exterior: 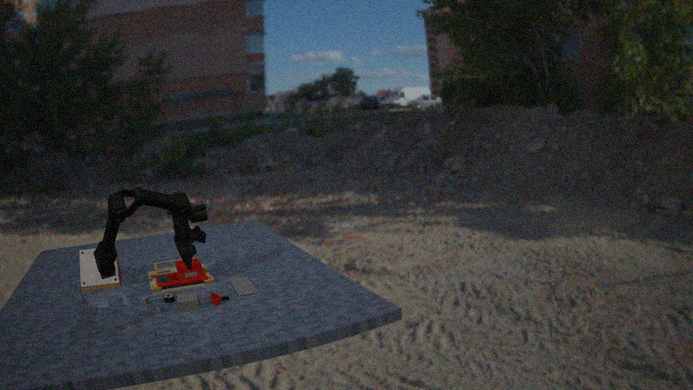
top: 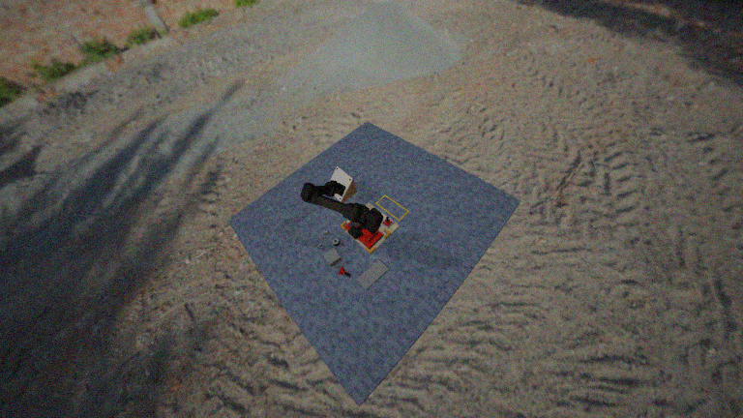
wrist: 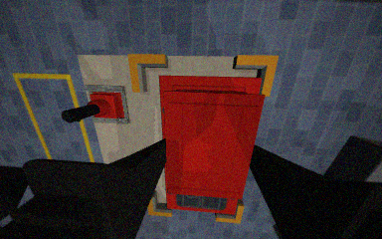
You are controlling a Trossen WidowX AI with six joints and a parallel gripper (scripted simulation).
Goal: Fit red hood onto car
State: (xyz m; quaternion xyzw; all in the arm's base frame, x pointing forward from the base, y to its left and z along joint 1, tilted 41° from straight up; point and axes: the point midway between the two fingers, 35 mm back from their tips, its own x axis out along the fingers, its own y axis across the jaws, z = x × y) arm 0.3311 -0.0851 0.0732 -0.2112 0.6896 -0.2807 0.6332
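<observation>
The grey engine block is 3 cm below my gripper tip. Also, from my gripper tip: beige jig 3 cm behind, 3 cm to the left, 5 cm below; then red hood 1 cm above.
</observation>
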